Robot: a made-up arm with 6 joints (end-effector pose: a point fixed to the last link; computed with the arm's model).
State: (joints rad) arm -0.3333 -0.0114 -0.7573 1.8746 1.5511 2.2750
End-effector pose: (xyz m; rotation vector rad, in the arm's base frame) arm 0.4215 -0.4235 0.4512 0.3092 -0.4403 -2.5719
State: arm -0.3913 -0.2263 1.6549 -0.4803 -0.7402 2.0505
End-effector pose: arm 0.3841 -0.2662 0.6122 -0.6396 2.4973 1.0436
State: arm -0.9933 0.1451 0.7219 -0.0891 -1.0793 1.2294
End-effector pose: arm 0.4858 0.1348 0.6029 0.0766 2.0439 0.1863
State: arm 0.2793 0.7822 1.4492 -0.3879 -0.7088 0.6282
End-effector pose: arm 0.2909 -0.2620 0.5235 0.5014 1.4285 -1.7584
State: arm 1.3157 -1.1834 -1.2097 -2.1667 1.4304 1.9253
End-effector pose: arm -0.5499 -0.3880 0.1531 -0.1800 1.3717 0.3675
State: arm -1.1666 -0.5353 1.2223 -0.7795 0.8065 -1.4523
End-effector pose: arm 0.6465 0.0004 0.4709 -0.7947 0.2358 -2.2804
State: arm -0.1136 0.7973 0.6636 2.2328 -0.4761 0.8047
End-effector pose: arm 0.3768 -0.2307 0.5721 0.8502 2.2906 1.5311
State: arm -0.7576 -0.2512 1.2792 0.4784 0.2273 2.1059
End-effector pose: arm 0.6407 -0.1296 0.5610 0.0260 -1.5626 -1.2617
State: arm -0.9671 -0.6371 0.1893 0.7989 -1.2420 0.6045
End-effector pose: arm 0.6950 -0.0669 0.3824 1.9419 2.2909 0.2480
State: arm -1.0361 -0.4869 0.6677 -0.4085 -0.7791 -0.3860
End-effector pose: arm 0.6970 0.0029 0.4219 0.7125 1.6095 -1.6033
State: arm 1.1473 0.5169 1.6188 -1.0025 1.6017 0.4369
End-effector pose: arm -0.1548 -0.3230 0.5000 -1.2645 -0.0140 0.8186
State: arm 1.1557 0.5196 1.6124 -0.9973 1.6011 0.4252
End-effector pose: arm -0.1573 -0.3209 0.5004 -1.2528 -0.0062 0.8089
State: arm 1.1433 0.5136 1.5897 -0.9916 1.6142 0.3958
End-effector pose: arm -0.1536 -0.3211 0.5013 -1.2299 -0.0052 0.7894
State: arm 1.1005 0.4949 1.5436 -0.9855 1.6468 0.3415
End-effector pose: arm -0.1403 -0.3243 0.5032 -1.1897 -0.0166 0.7563
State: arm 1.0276 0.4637 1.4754 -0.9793 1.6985 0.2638
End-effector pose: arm -0.1165 -0.3294 0.5062 -1.1287 -0.0452 0.7116
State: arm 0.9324 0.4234 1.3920 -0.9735 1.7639 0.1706
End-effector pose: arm -0.0833 -0.3344 0.5108 -1.0464 -0.0922 0.6617
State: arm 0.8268 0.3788 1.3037 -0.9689 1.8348 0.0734
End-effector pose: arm -0.0445 -0.3375 0.5169 -0.9485 -0.1525 0.6148
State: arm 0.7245 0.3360 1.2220 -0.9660 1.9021 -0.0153
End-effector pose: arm -0.0054 -0.3379 0.5239 -0.8470 -0.2152 0.5776
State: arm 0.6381 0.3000 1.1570 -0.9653 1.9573 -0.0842
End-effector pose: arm 0.0285 -0.3364 0.5303 -0.7590 -0.2685 0.5532
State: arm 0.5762 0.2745 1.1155 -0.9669 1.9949 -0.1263
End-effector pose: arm 0.0528 -0.3344 0.5348 -0.6990 -0.3049 0.5420
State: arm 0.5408 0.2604 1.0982 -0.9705 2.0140 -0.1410
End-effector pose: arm 0.0665 -0.3330 0.5367 -0.6728 -0.3227 0.5416
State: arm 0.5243 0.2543 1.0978 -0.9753 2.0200 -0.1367
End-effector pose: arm 0.0725 -0.3326 0.5365 -0.6716 -0.3280 0.5483
